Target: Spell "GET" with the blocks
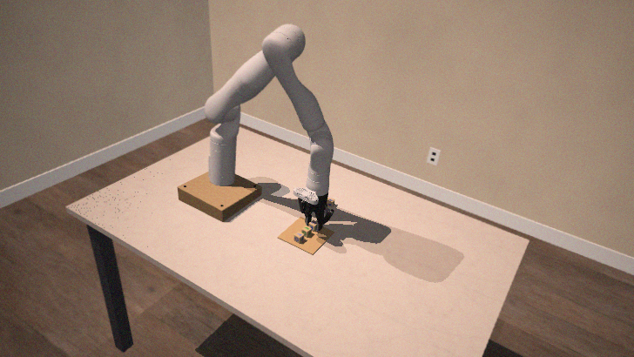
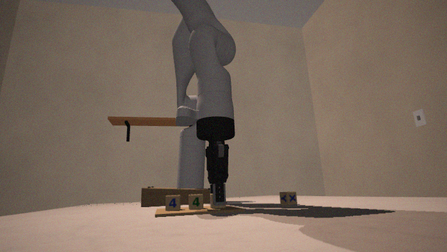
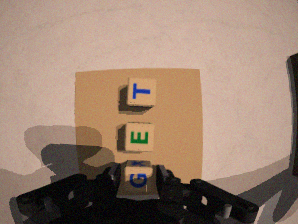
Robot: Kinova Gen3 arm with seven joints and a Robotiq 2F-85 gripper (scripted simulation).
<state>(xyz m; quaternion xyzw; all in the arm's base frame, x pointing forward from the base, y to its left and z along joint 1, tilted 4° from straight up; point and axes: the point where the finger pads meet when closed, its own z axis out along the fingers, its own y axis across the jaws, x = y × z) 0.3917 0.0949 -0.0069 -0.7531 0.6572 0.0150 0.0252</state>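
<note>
The letter block lies 10 mm below my hand. The rest, counted from my hand: mat: 40 mm to the right, 20 mm below, 10 mm ahead.
</note>
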